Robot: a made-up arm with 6 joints. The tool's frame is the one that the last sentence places.
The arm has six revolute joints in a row. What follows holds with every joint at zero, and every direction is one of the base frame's. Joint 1 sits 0.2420 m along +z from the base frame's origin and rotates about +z. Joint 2 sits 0.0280 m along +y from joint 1 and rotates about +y. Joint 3 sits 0.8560 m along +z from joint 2 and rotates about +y. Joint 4 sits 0.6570 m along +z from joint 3 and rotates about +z. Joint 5 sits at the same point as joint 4 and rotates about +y. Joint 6 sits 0.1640 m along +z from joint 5 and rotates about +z. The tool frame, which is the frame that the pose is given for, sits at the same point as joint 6; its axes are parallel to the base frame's.
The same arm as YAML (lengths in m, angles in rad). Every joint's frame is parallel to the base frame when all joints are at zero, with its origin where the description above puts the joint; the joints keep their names.
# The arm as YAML. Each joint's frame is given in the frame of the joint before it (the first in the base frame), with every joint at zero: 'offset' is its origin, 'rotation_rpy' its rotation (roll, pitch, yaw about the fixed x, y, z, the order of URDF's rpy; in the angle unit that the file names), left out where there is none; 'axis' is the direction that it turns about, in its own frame. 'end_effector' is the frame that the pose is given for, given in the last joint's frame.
length_unit: m
angle_unit: rad
chain:
  - id: joint 1
    offset: [0.0, 0.0, 0.242]
    axis: "+z"
  - id: joint 2
    offset: [0.0, 0.028, 0.0]
    axis: "+y"
  - id: joint 3
    offset: [0.0, 0.0, 0.856]
    axis: "+y"
  - id: joint 4
    offset: [0.0, 0.0, 0.657]
    axis: "+z"
  - id: joint 5
    offset: [0.0, 0.0, 0.0]
    axis: "+y"
  - id: joint 6
    offset: [0.0, 0.0, 0.164]
    axis: "+z"
end_effector:
  offset: [0.0, 0.0, 0.0]

